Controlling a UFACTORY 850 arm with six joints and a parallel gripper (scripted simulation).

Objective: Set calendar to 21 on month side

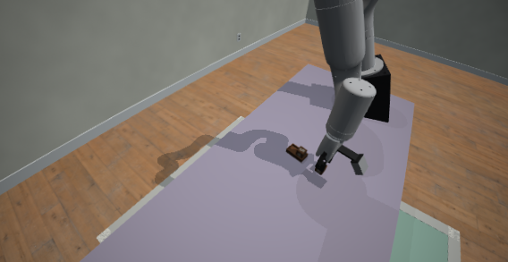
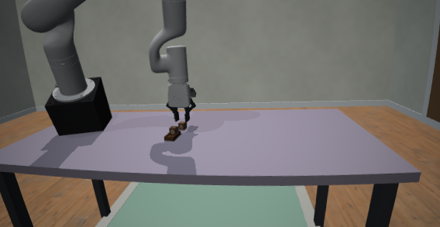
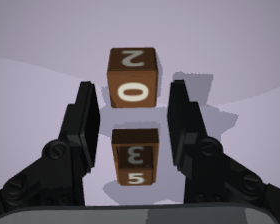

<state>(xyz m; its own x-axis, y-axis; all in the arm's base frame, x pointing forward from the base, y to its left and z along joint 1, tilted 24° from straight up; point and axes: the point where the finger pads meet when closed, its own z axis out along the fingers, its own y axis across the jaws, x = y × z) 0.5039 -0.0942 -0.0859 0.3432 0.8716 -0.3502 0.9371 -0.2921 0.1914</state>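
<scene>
Now: the brown cube 40 mm below my hand. The rest, counted from my hand: digit cube 30 mm behind, 80 mm to the right, 30 mm below; then brown tray 40 mm behind, 100 mm to the right, 50 mm below.
</scene>
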